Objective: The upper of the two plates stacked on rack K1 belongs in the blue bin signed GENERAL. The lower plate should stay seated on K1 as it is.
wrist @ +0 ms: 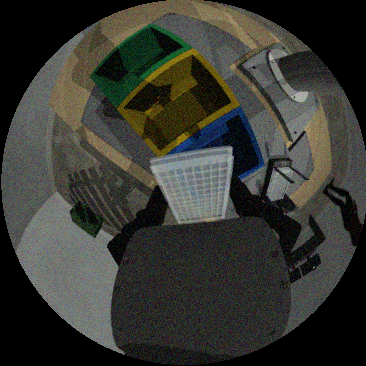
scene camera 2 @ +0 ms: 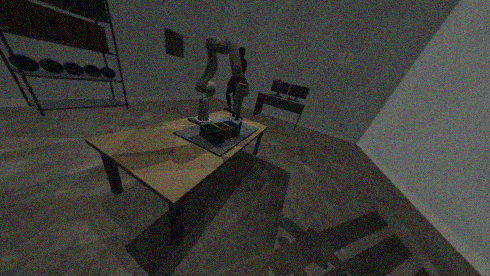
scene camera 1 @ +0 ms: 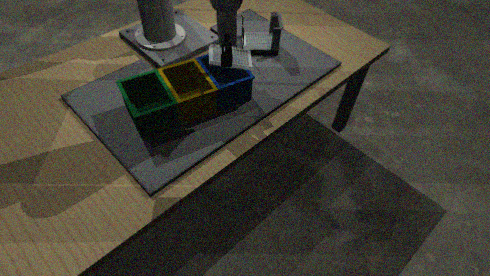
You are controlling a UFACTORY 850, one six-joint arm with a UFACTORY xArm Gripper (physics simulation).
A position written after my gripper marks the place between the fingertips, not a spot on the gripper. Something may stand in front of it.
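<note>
My gripper appears at (scene camera 1: 225, 56) and, in the wrist view, at (wrist: 196, 188); a gridded plate (wrist: 195, 183) is visible too.
</note>
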